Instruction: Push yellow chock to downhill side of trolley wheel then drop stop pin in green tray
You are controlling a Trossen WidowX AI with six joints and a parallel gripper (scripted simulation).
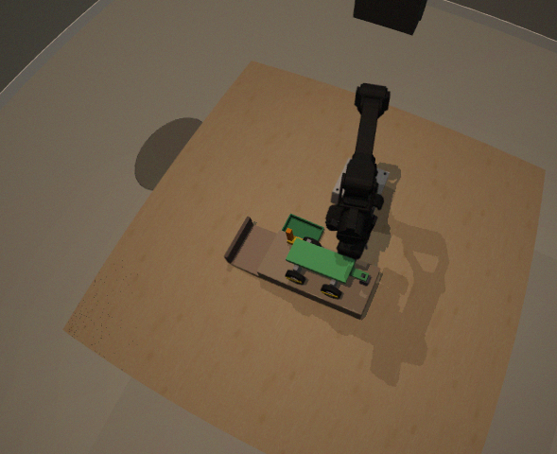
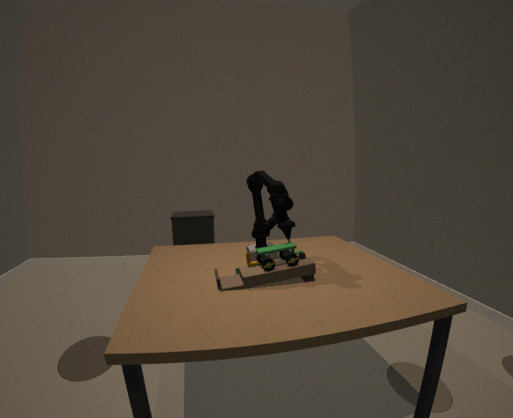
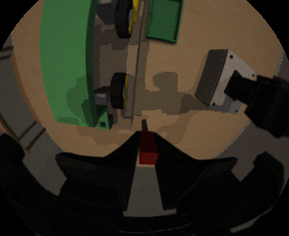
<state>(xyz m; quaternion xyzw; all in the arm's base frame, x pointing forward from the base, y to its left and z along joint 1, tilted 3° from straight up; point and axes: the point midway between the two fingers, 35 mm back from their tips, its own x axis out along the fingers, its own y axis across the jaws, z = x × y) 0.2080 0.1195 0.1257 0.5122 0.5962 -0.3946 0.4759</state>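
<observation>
The green tray is 20 cm to the right of my gripper tip, 18 cm below it and 1 cm ahead of it. From my gripper tip the other things lie so: red-headed stop pin: right at my gripper tip; trolley: 11 cm ahead, 6 cm to the right, 5 cm below; ramp: 12 cm below, 11 cm ahead, 7 cm to the right.
</observation>
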